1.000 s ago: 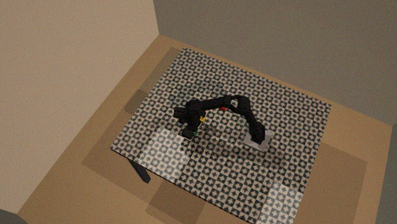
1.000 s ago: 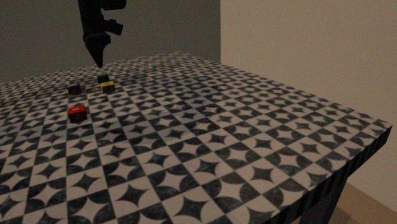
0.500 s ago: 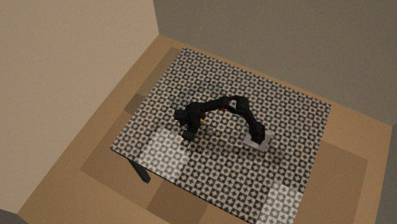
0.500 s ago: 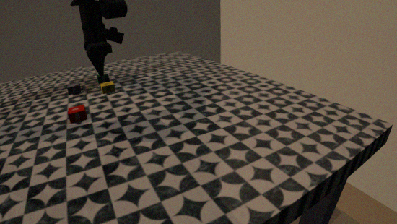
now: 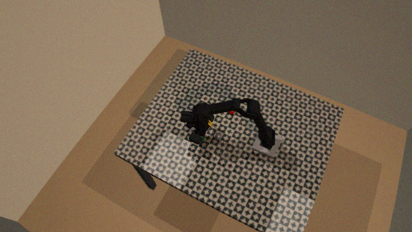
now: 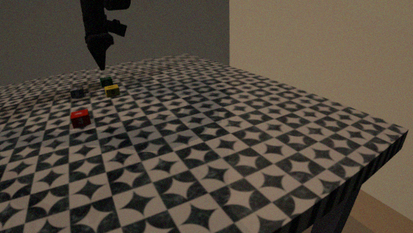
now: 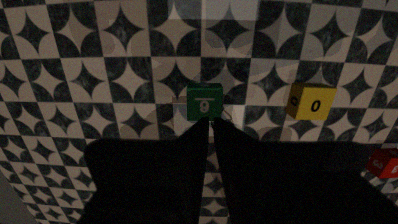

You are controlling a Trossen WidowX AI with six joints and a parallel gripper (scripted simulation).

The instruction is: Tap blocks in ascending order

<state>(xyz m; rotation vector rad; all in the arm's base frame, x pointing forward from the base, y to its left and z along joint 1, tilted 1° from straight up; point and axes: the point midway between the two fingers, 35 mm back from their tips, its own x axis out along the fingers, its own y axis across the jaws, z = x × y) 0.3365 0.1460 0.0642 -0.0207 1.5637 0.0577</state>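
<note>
The green block is 40 mm below my gripper tip. From my gripper tip the other things lie so: grey block (80 mm behind, 50 mm to the right, 40 mm below); red block (60 mm behind, 240 mm to the right, 40 mm below); yellow block (10 mm ahead, 100 mm to the right, 40 mm below).
</note>
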